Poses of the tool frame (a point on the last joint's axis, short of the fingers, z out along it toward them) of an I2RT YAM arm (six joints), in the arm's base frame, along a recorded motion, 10 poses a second.
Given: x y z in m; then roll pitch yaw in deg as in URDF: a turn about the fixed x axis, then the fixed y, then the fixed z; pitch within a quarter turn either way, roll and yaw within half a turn.
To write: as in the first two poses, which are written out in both.
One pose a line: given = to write
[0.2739 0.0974 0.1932 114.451 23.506 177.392] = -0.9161 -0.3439 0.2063; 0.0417 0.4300 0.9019; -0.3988 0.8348 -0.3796; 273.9 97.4 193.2
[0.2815 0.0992 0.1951 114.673 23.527 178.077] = -0.9164 -0.3485 0.1970; 0.0308 0.4294 0.9026; -0.3992 0.8332 -0.3827; 281.5 99.2 195.1
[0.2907 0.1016 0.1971 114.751 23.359 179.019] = -0.9179 -0.3528 0.1815; 0.0157 0.4248 0.9052; -0.3965 0.8337 -0.3844; 290.7 101.6 197.1
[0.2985 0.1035 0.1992 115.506 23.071 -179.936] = -0.9200 -0.3542 0.1677; -0.0010 0.4302 0.9027; -0.3919 0.8304 -0.3962; 298.5 103.5 199.2
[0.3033 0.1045 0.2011 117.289 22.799 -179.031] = -0.9217 -0.3521 0.1626; -0.0156 0.4526 0.8916; -0.3875 0.8193 -0.4227; 303.3 104.5 201.1
